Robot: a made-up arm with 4 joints.
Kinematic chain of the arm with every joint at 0, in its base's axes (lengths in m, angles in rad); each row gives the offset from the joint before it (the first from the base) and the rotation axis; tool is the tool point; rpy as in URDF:
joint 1: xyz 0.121 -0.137 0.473 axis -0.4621 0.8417 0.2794
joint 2: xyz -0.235 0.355 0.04 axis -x
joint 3: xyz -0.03 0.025 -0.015 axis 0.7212 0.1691 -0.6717
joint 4: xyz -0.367 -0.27 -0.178 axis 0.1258 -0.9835 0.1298
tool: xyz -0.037 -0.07 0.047 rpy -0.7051 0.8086 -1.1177
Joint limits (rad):
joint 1: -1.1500..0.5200
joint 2: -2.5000..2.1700
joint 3: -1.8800..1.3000
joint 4: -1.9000..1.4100
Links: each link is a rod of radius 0.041 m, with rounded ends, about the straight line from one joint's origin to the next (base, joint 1, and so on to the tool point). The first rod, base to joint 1, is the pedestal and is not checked.
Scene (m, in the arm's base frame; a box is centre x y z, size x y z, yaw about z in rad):
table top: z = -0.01
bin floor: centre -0.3 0.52 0 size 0.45 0.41 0.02 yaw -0.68
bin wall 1: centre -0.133 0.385 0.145 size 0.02 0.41 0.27 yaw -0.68
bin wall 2: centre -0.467 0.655 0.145 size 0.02 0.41 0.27 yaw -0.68
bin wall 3: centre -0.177 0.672 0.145 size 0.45 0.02 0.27 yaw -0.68
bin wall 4: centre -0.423 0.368 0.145 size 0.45 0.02 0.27 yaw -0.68
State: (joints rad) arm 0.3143 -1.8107 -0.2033 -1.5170
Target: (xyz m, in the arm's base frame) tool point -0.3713 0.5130 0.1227
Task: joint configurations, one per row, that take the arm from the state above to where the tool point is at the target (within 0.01 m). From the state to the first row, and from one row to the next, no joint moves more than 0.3 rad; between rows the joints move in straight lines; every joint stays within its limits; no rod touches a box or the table.
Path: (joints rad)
1: 0.3829 -2.0405 -0.0829 -1.3605
2: 0.4514 -2.2702 0.0374 -1.2040
3: 0.5200 -2.5000 0.1578 -1.0475
4: 0.2419 -2.5000 0.0557 -0.9852
5: -0.0361 -2.5000 -0.0465 -0.9229
6: -0.3142 -2.5000 -0.1486 -0.8606
7: -0.3391 -2.2293 -0.1090 -0.5902
8: -0.3641 -1.9585 -0.0693 -0.3198
9: -0.3890 -1.6878 -0.0297 -0.0493

